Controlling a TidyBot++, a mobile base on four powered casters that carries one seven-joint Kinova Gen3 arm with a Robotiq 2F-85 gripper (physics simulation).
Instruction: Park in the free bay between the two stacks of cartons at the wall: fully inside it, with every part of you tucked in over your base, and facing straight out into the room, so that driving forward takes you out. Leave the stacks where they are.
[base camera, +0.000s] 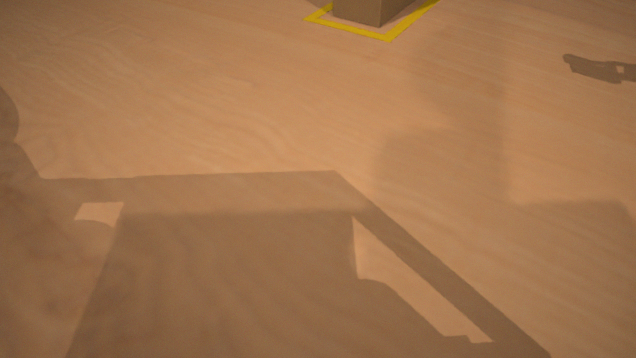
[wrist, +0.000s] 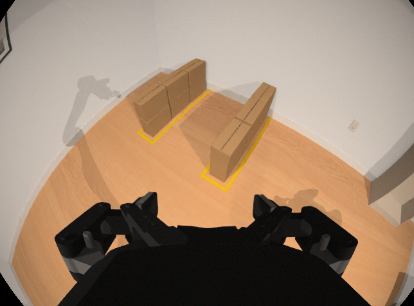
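In the wrist view two long stacks of brown cartons stand upright, ends toward the wall, at upper middle: the left stack and the right stack. The bay is the strip of floor between them, partly in shadow. Yellow tape edges the stacks. In the base camera view the lower near end of one stack shows at the top edge, inside the tape; which stack I cannot tell for sure. My gripper is open and empty, stretched out above the floor, with the stacks beyond it. My base does not show.
A white wall runs behind the stacks and meets another at the left corner. A grey-brown open cabinet stands at the right edge. A wall outlet is right of the stacks. Shadows of my arm and base fall on wall and floor.
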